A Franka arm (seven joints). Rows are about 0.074 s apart.
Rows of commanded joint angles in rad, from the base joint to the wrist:
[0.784 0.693 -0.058 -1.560 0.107 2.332 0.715]
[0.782 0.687 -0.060 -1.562 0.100 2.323 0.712]
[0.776 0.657 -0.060 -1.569 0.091 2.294 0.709]
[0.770 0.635 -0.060 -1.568 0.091 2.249 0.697]
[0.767 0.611 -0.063 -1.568 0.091 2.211 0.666]
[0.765 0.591 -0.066 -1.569 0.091 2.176 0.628]
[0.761 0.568 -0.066 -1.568 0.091 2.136 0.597]
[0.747 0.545 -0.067 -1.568 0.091 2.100 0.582]
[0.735 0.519 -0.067 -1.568 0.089 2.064 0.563]
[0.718 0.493 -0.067 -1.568 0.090 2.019 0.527]
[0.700 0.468 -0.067 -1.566 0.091 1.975 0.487]
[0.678 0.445 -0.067 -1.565 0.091 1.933 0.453]
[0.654 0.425 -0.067 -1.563 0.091 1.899 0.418]
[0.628 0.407 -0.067 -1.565 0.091 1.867 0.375]
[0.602 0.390 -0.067 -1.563 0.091 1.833 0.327]
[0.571 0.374 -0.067 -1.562 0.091 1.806 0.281]
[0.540 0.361 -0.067 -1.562 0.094 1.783 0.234]
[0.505 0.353 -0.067 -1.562 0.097 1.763 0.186]
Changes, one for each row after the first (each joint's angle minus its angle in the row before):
[-0.002 -0.006 -0.002 -0.002 -0.007 -0.009 -0.003]
[-0.006 -0.030 0.000 -0.007 -0.009 -0.029 -0.003]
[-0.006 -0.022 0.000 0.001 0.000 -0.045 -0.012]
[-0.003 -0.024 -0.003 0.000 0.000 -0.038 -0.031]
[-0.002 -0.020 -0.003 -0.001 0.000 -0.035 -0.038]
[-0.004 -0.023 0.000 0.001 0.000 -0.040 -0.031]
[-0.014 -0.023 -0.001 0.000 0.000 -0.036 -0.015]
[-0.012 -0.026 0.000 0.000 -0.002 -0.036 -0.019]
[-0.017 -0.026 0.000 0.000 0.001 -0.045 -0.036]
[-0.018 -0.025 0.000 0.002 0.001 -0.044 -0.040]
[-0.022 -0.023 0.000 0.001 0.000 -0.042 -0.034]
[-0.024 -0.020 0.000 0.002 0.000 -0.034 -0.035]
[-0.026 -0.018 0.000 -0.002 0.000 -0.032 -0.043]
[-0.026 -0.017 0.000 0.002 0.000 -0.034 -0.048]
[-0.031 -0.016 0.000 0.001 0.000 -0.027 -0.046]
[-0.031 -0.013 0.000 0.000 0.003 -0.023 -0.047]
[-0.035 -0.008 0.000 0.000 0.003 -0.020 -0.048]

